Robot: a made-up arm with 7 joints. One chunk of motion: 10 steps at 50 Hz.
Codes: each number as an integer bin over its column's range. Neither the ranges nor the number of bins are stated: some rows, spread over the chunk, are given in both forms.
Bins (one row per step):
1: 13 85 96 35 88 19 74
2: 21 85 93 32 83 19 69
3: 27 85 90 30 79 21 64
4: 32 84 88 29 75 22 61
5: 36 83 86 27 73 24 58
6: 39 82 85 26 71 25 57
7: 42 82 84 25 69 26 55
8: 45 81 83 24 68 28 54
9: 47 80 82 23 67 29 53
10: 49 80 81 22 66 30 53
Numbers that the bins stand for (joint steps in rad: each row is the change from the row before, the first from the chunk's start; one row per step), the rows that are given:
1: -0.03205 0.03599 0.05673 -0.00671 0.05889 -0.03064 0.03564
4: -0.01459 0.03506 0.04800 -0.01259 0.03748 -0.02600 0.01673
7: -0.00539 0.03320 0.04364 -0.01651 0.02761 -0.01982 0.00800
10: 0.00104 0.03134 0.04036 -0.01944 0.02267 -0.01364 0.00509
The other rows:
2: -0.02470 0.03599 0.05345 -0.00965 0.05066 -0.03064 0.02836
3: -0.01918 0.03599 0.05018 -0.01161 0.04407 -0.02755 0.02109
5: -0.01091 0.03413 0.04582 -0.01455 0.03419 -0.02291 0.01236
6: -0.00815 0.03320 0.04473 -0.01553 0.03090 -0.02136 0.01091
8: -0.00264 0.03227 0.04255 -0.01748 0.02596 -0.01673 0.00655
9: -0.00080 0.03134 0.04145 -0.01846 0.02431 -0.01518 0.00509

